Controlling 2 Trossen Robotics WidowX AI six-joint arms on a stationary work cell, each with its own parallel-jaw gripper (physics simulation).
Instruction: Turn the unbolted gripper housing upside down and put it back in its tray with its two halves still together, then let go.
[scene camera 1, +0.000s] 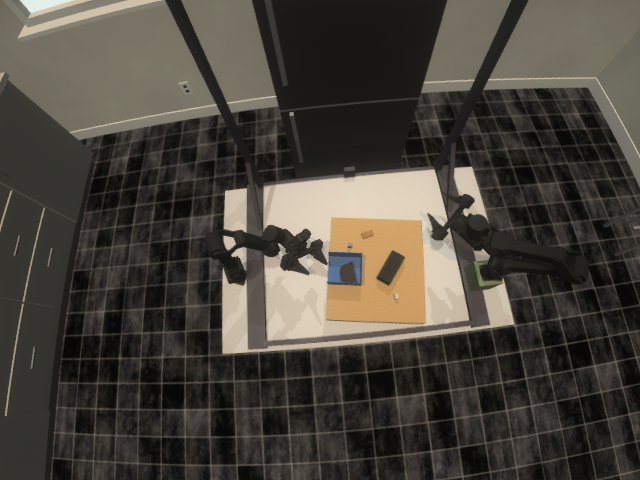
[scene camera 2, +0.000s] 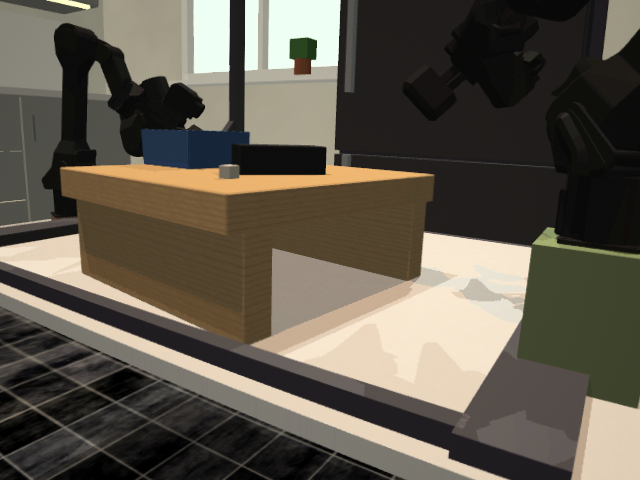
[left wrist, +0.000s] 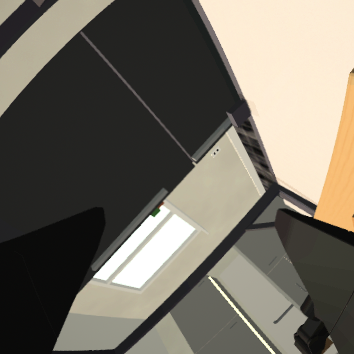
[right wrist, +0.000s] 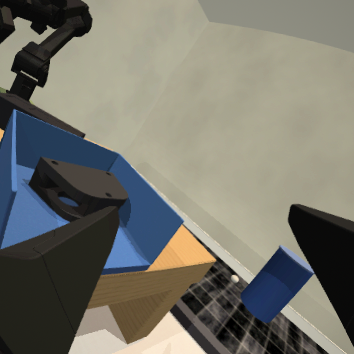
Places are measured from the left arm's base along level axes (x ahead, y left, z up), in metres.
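Pixels of known places: left gripper, fingertip midpoint: (scene camera 1: 435, 203) (scene camera 2: 455, 80) (left wrist: 191, 216); right gripper, fingertip midpoint: (scene camera 1: 318, 269) (scene camera 2: 152, 114) (right wrist: 203, 213); left arm's base, link origin: (scene camera 1: 488, 272) (scene camera 2: 598, 242); right arm's base, link origin: (scene camera 1: 237, 276) (scene camera 2: 68, 214).
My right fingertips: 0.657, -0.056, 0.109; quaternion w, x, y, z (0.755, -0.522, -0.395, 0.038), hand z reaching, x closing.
Observation:
Ahead of a thing's pixels: the offset from my right fingertips to its top centre, as dx, dy, dz. "spot": to the spot under its first point.
The dark gripper housing @[-0.102, +0.013, -0.041] (scene camera 1: 347, 271) (right wrist: 85, 187) lies inside the blue tray @[-0.094, -0.004, -0.024] (scene camera 1: 345, 253) (scene camera 2: 165, 148) (right wrist: 150, 200). In the right wrist view its flat face with small holes is upward and its hollow side shows below; I cannot make out the seam between its halves. My right gripper (scene camera 1: 317, 267) (right wrist: 203, 213) is open and empty, just left of the tray in scene camera 1; one finger partly covers the tray in its wrist view. My left gripper (scene camera 1: 435, 203) (left wrist: 191, 216) is open and empty, off the wooden platform's upper right corner, away from the tray.
The wooden platform @[spot: -0.196, +0.162, -0.078] (scene camera 1: 377, 312) (scene camera 2: 155, 219) also bears a black box @[-0.263, +0.007, -0.040] (scene camera 1: 390, 267) (scene camera 2: 281, 160) right of the tray, a pale cube @[-0.270, +0.112, -0.063] (scene camera 1: 395, 296) (scene camera 2: 229, 171), a small grey-blue piece @[-0.123, -0.098, -0.054] (scene camera 1: 349, 245) and a brown block @[-0.197, -0.139, -0.071] (scene camera 1: 367, 234). A green block @[-0.657, +0.056, -0.109] (scene camera 1: 483, 281) (scene camera 2: 578, 320) stands beneath the left arm.

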